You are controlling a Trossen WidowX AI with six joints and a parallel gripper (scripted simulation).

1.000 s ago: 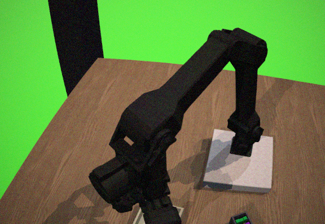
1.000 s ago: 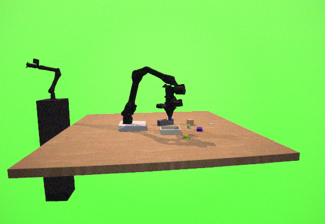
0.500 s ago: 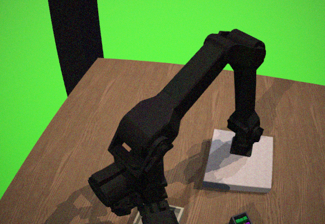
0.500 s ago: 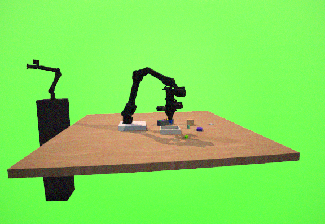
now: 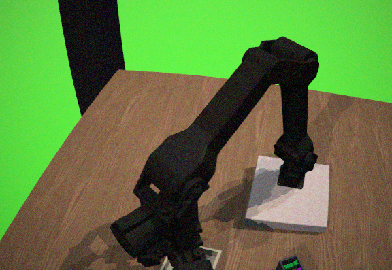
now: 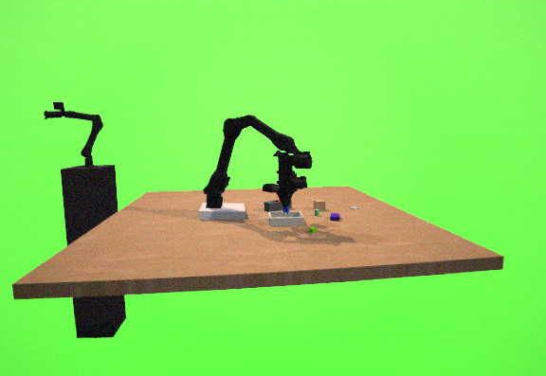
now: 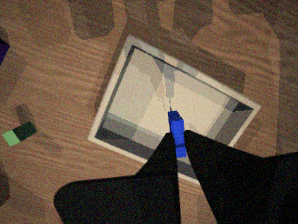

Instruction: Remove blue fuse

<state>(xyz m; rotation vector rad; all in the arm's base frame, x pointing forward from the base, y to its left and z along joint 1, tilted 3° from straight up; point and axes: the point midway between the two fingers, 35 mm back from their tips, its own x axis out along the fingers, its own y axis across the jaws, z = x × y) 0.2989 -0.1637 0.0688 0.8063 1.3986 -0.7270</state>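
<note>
The blue fuse lies 1 cm below my gripper tip. Round my gripper tip: purple block 21 cm ahead, 3 cm to the left, 5 cm below; grey tray 6 cm below; green cube 8 cm ahead, 14 cm to the right, 5 cm below.
</note>
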